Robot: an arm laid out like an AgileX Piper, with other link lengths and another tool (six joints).
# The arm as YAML. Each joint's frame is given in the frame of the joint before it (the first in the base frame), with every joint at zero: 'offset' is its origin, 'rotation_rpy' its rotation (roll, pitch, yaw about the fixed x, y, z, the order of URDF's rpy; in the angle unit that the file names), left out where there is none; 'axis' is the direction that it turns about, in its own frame. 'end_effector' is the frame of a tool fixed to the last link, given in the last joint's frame.
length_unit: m
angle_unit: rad
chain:
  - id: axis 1
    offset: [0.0, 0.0, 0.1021]
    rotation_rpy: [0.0, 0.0, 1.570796]
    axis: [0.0, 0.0, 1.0]
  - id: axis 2
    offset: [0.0, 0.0, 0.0]
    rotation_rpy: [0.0, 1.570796, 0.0]
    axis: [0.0, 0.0, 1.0]
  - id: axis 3
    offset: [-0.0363, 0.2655, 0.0]
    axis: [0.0, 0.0, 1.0]
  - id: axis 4
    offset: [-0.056, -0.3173, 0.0]
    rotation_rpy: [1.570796, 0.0, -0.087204]
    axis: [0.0, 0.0, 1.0]
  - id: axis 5
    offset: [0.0, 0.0, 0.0]
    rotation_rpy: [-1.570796, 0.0, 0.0]
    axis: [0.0, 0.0, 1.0]
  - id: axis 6
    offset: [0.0, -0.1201, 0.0]
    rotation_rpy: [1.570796, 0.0, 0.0]
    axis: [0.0, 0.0, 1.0]
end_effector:
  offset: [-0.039, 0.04, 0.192]
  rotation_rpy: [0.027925, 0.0, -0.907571]
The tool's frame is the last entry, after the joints.
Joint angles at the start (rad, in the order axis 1, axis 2, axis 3, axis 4, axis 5, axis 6): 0.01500 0.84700 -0.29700 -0.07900 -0.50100 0.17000
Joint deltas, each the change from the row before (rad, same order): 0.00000 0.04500 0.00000 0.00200 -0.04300 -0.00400; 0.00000 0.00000 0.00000 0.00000 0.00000 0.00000; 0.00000 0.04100 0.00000 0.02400 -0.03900 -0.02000; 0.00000 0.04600 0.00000 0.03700 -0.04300 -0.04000; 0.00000 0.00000 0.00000 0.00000 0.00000 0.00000; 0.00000 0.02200 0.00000 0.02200 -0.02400 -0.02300; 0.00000 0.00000 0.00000 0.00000 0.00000 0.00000; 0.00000 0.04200 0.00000 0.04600 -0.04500 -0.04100; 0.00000 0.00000 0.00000 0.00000 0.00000 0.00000; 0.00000 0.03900 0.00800 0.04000 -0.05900 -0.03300; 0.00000 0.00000 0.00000 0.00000 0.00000 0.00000; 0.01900 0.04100 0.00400 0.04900 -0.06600 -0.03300; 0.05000 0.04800 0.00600 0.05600 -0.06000 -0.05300; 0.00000 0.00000 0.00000 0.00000 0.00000 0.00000; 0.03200 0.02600 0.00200 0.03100 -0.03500 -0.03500; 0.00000 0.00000 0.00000 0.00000 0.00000 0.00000
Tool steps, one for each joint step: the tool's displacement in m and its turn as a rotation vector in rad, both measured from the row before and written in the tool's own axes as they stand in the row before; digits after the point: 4 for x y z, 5 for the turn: 0.0050 0.0060 0.0042 -0.00276 -0.00001 -0.00052; 0.0000 0.0000 0.0000 0.00000 0.00000 0.00000; 0.0074 0.0027 0.0040 0.00641 0.00866 0.00147; 0.0103 0.0023 0.0045 0.01190 0.01576 -0.00911; 0.0000 0.0000 0.0000 0.00000 0.00000 0.00000; 0.0050 -0.0002 0.0021 0.01040 0.00793 -0.00549; 0.0000 0.0000 0.0000 0.00000 0.00000 0.00000; 0.0111 -0.0012 0.0039 0.02189 0.01998 -0.00634; 0.0000 0.0000 0.0000 0.00000 0.00000 0.00000; 0.0105 -0.0019 0.0015 0.02780 0.01457 -0.00570; 0.0000 0.0000 0.0000 0.00000 0.00000 0.00000; 0.0041 -0.0002 0.0010 0.02745 0.00343 -0.00117; -0.0005 0.0142 -0.0010 -0.00022 -0.00222 -0.01960; 0.0000 0.0000 0.0000 0.00000 0.00000 0.00000; -0.0025 0.0082 -0.0010 0.00056 -0.00523 -0.01802; 0.0000 0.0000 0.0000 0.00000 0.00000 0.00000
